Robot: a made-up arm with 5 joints.
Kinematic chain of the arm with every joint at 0, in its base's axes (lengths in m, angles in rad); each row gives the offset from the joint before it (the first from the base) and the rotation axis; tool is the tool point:
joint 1: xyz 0 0 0.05 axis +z
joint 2: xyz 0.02 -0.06 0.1 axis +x
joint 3: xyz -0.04 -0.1 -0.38 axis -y
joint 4: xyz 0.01 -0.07 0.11 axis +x
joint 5: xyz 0.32 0.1 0 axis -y
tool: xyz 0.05 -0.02 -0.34
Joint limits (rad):
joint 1: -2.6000..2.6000
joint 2: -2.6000..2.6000
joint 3: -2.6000..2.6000
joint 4: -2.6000..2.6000
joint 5: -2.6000..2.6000
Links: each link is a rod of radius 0.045 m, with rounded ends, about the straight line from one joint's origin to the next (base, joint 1, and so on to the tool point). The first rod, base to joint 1, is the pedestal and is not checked.
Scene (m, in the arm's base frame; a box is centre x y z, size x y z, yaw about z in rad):
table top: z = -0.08
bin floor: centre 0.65 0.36 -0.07 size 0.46 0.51 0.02 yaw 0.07
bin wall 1: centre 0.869 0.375 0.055 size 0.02 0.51 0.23 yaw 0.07
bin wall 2: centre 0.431 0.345 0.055 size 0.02 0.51 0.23 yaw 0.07
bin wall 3: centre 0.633 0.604 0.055 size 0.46 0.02 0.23 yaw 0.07
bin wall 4: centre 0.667 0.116 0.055 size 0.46 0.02 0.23 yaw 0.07
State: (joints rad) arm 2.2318 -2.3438 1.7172 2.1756 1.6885
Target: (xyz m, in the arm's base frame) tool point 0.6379 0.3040 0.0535
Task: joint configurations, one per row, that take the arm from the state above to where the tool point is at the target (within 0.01 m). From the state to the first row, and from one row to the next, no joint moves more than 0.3 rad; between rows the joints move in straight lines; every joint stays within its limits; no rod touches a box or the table.
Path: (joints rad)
1: 2.2736 -2.3047 1.8276 2.1736 1.4093
2: 2.3155 -2.2656 1.9379 2.1717 1.1300
3: 2.3573 -2.2265 2.0482 2.1697 0.8508
4: 2.3992 -2.1873 2.1586 2.1678 0.5716
5: 2.4410 -2.1482 2.2690 2.1658 0.2924
6: 2.4829 -2.1091 2.3793 2.1638 0.0131
7: 2.5247 -2.0700 2.4896 2.1619 -0.2661
8: 2.5666 -2.0309 2.6000 2.1599 -0.5453
9: 2.5833 -1.8047 2.6000 2.0747 -0.4776
10: 2.6000 -1.5785 2.6000 1.9896 -0.4099

